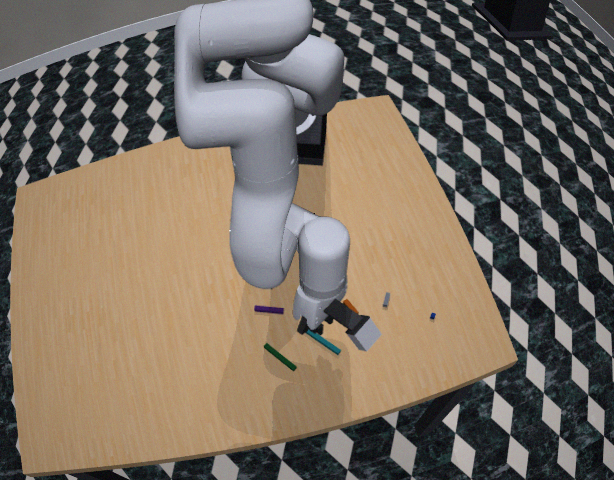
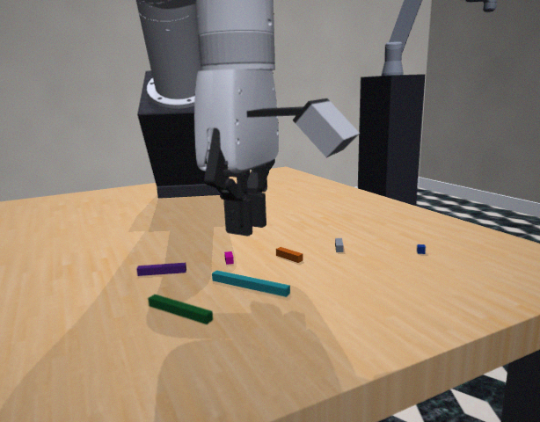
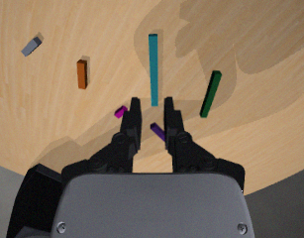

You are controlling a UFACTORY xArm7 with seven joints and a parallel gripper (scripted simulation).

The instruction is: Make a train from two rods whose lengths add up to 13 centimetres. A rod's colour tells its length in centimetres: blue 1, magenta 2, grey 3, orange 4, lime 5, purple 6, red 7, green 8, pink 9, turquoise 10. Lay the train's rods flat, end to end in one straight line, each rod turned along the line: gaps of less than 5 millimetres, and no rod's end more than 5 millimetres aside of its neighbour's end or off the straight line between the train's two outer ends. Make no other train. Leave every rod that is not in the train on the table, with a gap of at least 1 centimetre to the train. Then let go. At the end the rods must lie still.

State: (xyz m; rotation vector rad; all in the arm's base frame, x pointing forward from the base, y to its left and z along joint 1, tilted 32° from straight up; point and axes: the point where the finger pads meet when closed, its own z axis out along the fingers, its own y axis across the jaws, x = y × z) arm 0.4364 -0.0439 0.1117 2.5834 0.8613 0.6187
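Right now the turquoise rod is 9 cm below my hand. From my hand the other things lie so: orange rod (9 cm below, 8 cm to the left, 5 cm behind); then green rod (9 cm to the right, 9 cm below, 2 cm ahead); then magenta rod (9 cm below, 8 cm behind, 1 cm to the left).
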